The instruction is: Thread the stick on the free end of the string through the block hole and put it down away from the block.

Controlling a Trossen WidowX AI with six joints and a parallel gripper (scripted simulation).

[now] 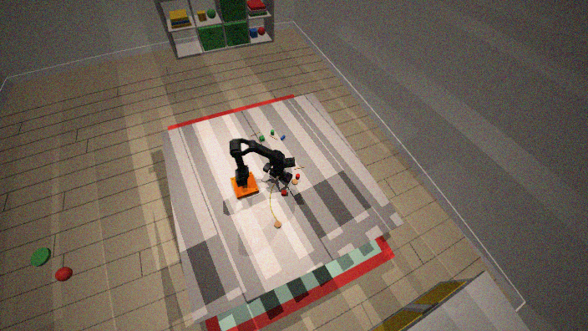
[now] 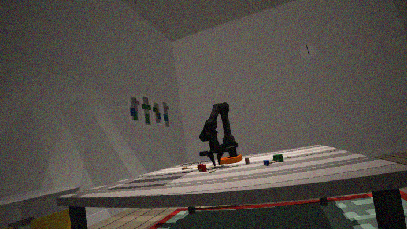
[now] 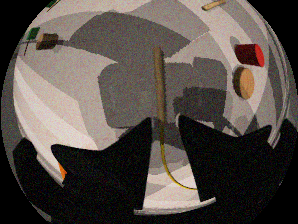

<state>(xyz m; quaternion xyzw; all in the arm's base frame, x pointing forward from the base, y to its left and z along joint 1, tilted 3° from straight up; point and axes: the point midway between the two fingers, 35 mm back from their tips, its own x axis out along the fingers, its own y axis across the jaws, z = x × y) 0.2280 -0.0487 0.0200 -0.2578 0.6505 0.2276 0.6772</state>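
Right now the red wooden block is 11 cm to the right of my gripper tip. The rest, counted from my gripper tip: wooden disc: 10 cm ahead, 6 cm to the right; then loose stick: 16 cm ahead, 4 cm to the left, 1 cm below; then wooden cylinder: 19 cm to the left, 1 cm above.
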